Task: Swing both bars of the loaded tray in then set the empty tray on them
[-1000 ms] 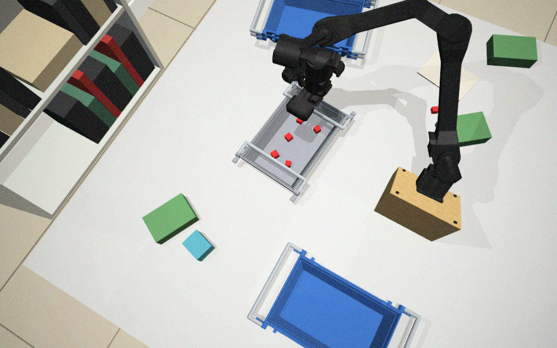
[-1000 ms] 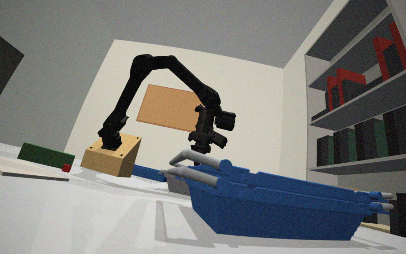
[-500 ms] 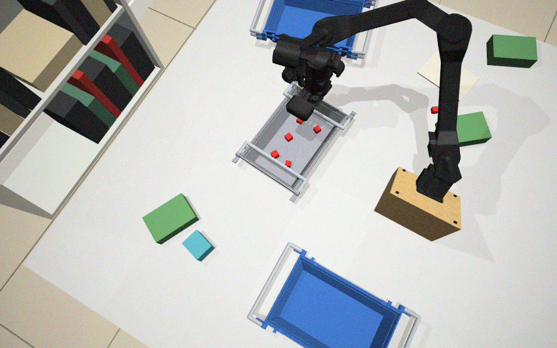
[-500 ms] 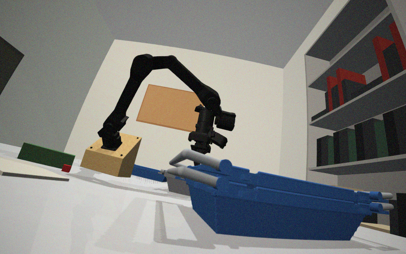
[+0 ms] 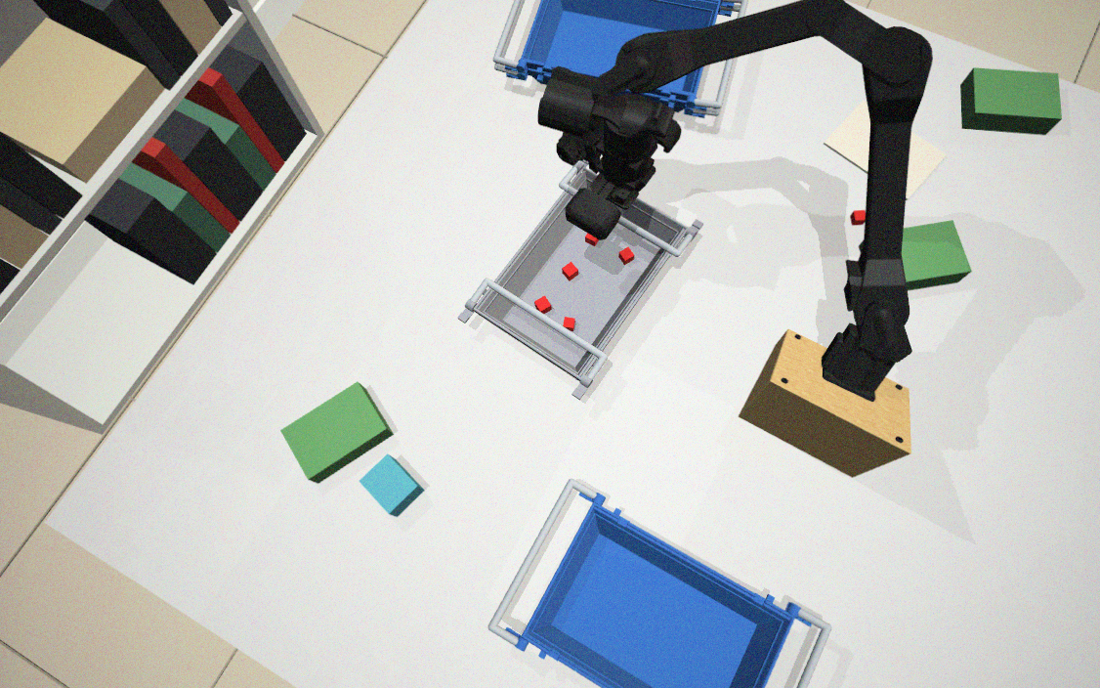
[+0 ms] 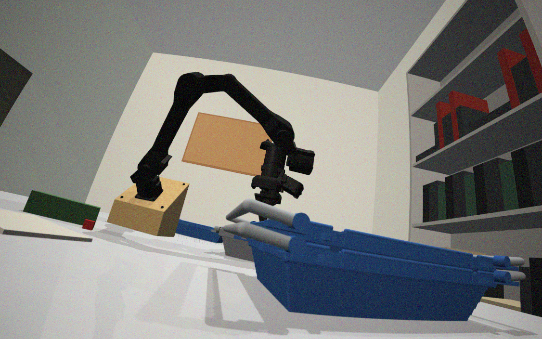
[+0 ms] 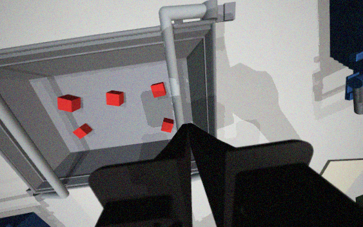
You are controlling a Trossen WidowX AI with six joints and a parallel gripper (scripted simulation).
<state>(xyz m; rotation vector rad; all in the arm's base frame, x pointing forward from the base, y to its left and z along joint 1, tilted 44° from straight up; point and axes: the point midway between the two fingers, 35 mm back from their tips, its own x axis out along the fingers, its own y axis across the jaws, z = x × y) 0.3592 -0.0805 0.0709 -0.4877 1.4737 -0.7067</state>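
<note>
The blue tray is 28 cm behind my gripper tip, 47 cm to the left of it and 5 cm below it. From my gripper tip the other things lie so: cream sheet (30 cm behind, 31 cm to the right, 9 cm below); then red block (31 cm behind, 17 cm to the right, 8 cm below); then cyan block (10 cm ahead, 48 cm to the left, 7 cm below).
</note>
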